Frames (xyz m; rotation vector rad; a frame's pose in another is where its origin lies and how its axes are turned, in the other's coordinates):
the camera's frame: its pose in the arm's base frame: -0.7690 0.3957 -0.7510 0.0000 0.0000 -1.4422
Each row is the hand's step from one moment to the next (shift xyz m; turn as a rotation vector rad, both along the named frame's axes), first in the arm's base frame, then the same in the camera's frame.
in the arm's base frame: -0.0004 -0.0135 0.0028 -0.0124 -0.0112 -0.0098
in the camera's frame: 0.0133 -0.0021 0.0028 0.0095 -0.0137 -0.0098
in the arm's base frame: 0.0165 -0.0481 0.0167 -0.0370 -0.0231 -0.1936
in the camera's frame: 0.0498 0.0102 0.0167 0.0182 -0.0397 -0.1936
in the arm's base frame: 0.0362 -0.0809 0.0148 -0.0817 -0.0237 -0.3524
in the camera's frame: 0.0849 0.0255 0.0148 0.0130 -0.0841 -0.3524
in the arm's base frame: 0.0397 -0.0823 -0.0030 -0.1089 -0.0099 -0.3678
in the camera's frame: 0.0867 0.0288 -0.0030 -0.0041 -0.1093 -0.3678
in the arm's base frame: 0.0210 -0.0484 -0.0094 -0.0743 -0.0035 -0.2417
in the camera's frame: 0.0507 0.0146 -0.0094 -0.0061 -0.0741 -0.2417
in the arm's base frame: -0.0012 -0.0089 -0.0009 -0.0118 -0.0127 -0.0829
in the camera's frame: 0.0087 -0.0023 -0.0009 0.0111 -0.0133 -0.0829
